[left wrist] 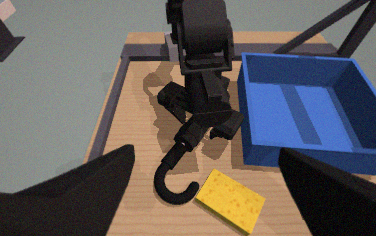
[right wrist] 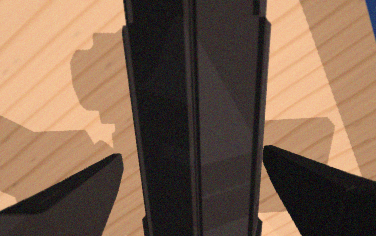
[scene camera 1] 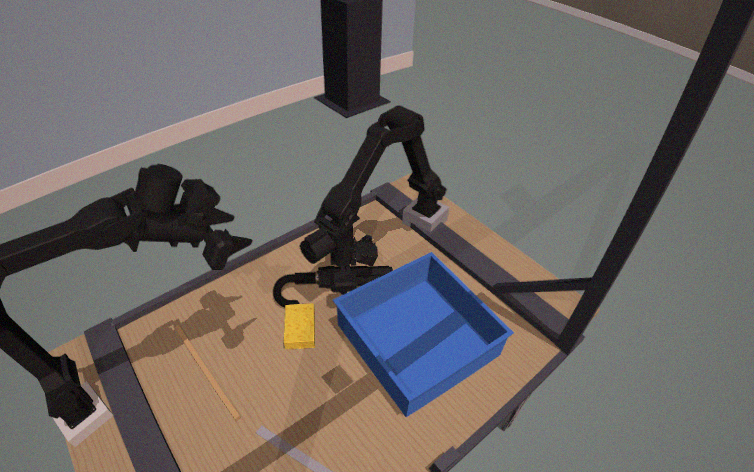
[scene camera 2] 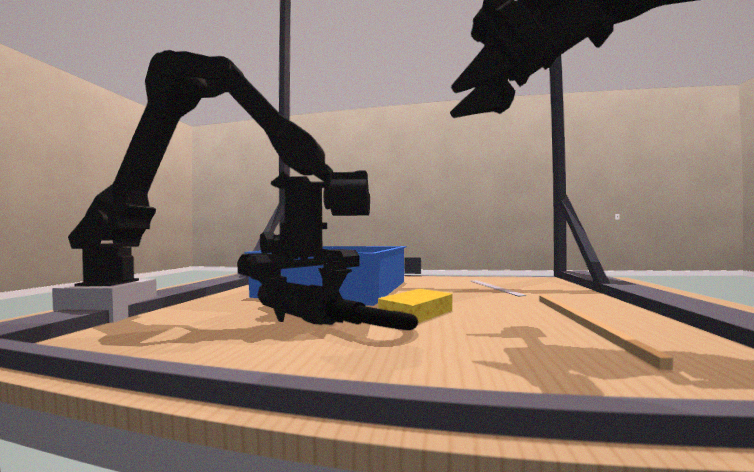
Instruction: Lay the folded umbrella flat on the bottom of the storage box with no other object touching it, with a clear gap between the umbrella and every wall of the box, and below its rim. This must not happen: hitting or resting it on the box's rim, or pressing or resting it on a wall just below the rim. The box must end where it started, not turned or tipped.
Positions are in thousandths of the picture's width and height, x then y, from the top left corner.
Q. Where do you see a black folded umbrella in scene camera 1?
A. At 430, 579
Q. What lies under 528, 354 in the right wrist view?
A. A black folded umbrella.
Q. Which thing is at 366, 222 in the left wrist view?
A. A dark frame rail.
